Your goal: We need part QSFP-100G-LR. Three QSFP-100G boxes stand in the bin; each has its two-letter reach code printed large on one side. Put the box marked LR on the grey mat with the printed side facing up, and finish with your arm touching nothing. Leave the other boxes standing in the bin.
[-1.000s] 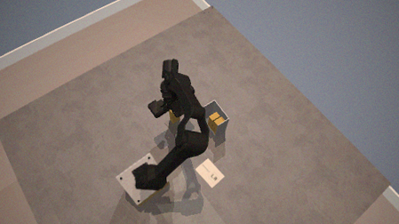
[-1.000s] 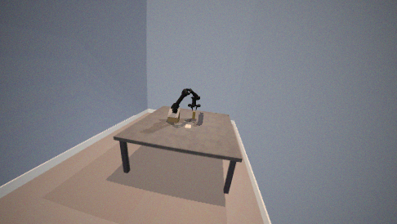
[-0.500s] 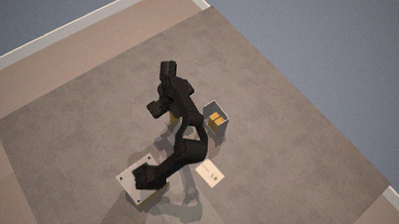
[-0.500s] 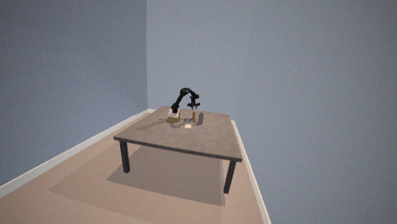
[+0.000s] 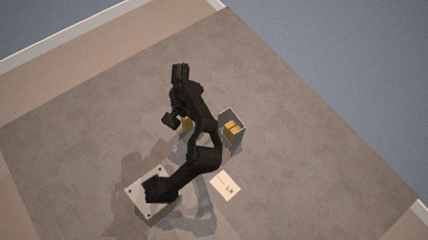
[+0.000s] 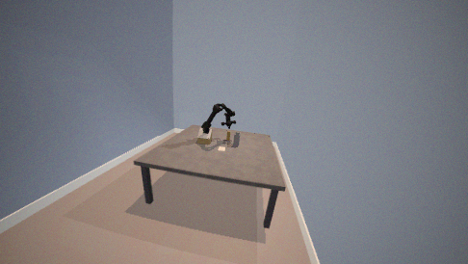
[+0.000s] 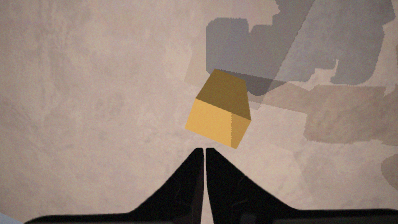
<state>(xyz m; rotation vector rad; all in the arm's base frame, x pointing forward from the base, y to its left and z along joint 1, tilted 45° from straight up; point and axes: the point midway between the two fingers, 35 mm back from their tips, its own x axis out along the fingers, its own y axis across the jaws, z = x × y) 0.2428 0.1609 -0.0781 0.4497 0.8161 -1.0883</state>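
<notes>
My gripper tip is 60 mm to the left of the grey mat and 150 mm above it.
</notes>
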